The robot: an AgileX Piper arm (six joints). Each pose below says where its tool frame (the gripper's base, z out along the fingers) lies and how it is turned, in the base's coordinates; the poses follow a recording.
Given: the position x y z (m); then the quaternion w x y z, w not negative.
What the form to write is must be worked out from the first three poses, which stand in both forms.
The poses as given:
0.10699, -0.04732, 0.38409, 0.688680, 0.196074, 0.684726, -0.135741
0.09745, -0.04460, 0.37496, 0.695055, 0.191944, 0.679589, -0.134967
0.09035, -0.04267, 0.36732, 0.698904, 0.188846, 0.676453, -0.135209
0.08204, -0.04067, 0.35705, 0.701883, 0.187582, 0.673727, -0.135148
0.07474, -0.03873, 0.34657, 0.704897, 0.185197, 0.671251, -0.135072
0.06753, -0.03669, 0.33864, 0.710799, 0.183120, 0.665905, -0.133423
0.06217, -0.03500, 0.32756, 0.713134, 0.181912, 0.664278, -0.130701
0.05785, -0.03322, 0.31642, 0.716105, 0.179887, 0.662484, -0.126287
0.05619, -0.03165, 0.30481, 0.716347, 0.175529, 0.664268, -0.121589
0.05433, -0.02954, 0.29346, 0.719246, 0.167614, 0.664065, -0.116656
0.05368, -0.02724, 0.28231, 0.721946, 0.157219, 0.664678, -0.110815
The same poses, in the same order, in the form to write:
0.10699, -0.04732, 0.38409, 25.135, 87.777, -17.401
0.09745, -0.04460, 0.37496, 24.545, 86.903, -17.259
0.09035, -0.04267, 0.36732, 24.113, 86.372, -17.264
0.08204, -0.04067, 0.35705, 23.924, 85.925, -17.236
0.07474, -0.03873, 0.34657, 23.592, 85.509, -17.207
0.06753, -0.03669, 0.33864, 23.274, 84.635, -16.958
0.06217, -0.03500, 0.32756, 23.100, 84.352, -16.597
0.05785, -0.03322, 0.31642, 22.817, 84.029, -16.018
0.05619, -0.03165, 0.30481, 22.262, 84.247, -15.421
0.05433, -0.02954, 0.29346, 21.234, 84.127, -14.779
0.05368, -0.02724, 0.28231, 19.897, 84.118, -14.024

